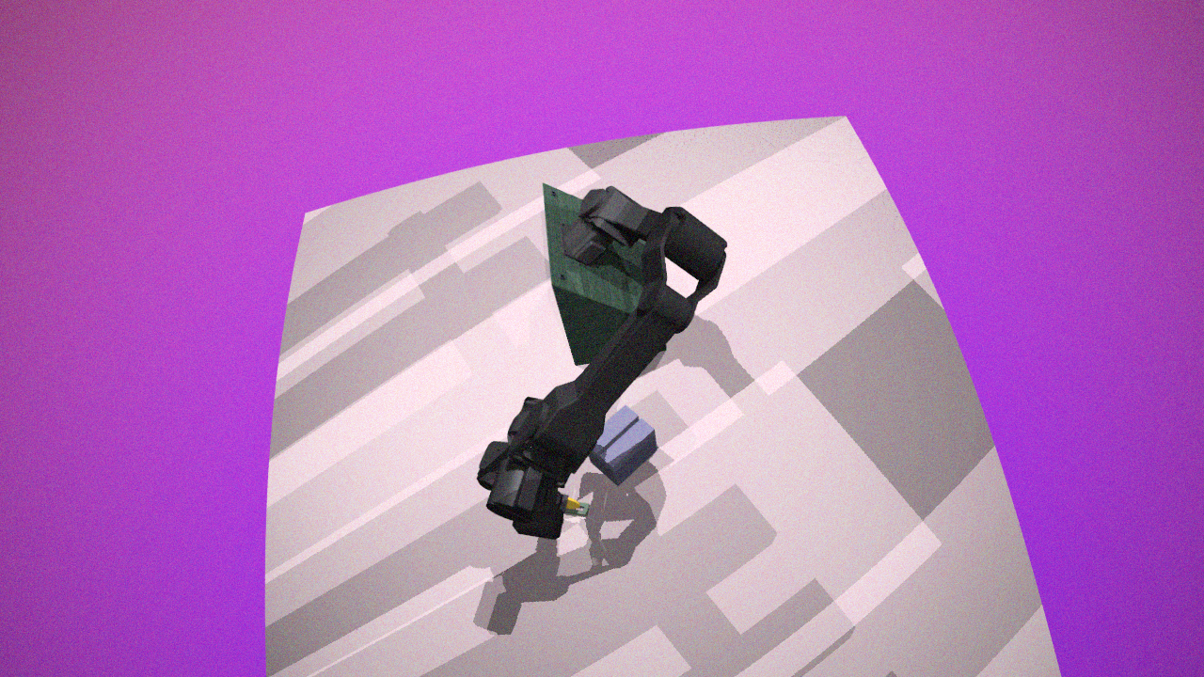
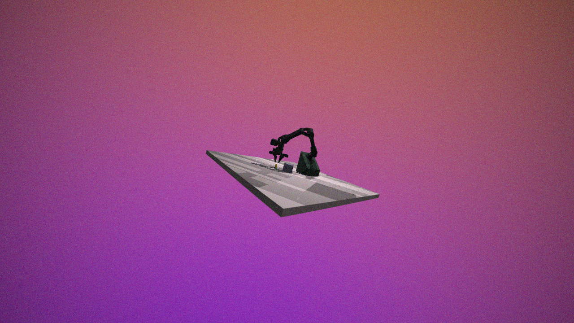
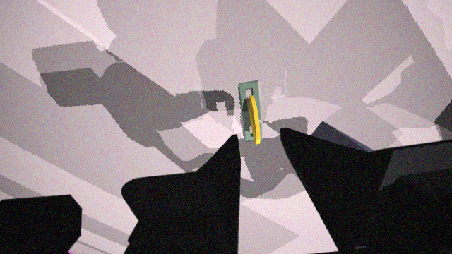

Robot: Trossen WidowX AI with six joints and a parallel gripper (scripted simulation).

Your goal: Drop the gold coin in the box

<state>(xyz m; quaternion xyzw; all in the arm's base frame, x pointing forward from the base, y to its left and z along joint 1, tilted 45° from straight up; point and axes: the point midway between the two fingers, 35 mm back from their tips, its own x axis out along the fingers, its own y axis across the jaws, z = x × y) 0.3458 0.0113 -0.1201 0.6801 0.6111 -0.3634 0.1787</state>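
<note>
The gold coin lies 40 mm below my gripper tip.
</note>
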